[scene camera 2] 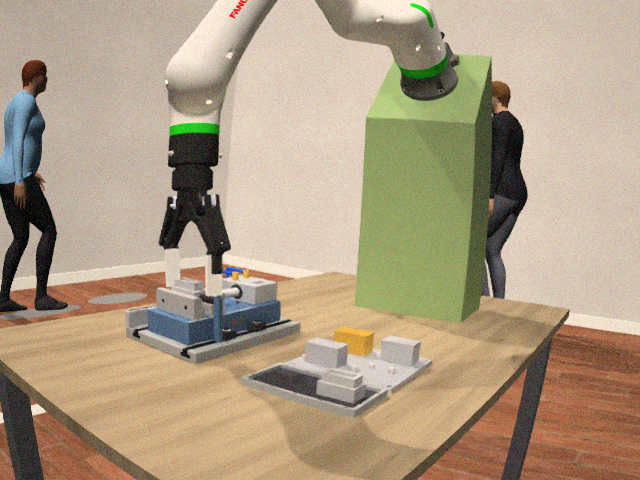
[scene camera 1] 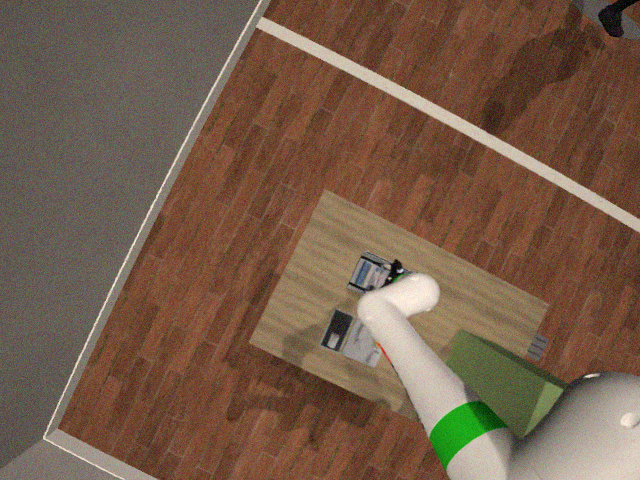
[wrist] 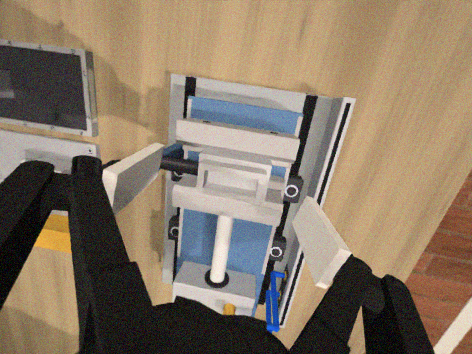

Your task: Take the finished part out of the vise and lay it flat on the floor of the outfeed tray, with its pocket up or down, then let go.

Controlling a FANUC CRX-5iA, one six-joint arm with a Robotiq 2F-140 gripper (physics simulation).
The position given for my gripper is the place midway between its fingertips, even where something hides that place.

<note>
In view: my gripper (scene camera 2: 192,290), a yellow block (scene camera 2: 360,342), a vise (scene camera 2: 178,328) and a light grey plate (scene camera 2: 379,377).
The yellow block shows as well in the wrist view (wrist: 55,235). My gripper shows as well in the wrist view (wrist: 232,186). The vise also shows in the wrist view (wrist: 277,120).
</note>
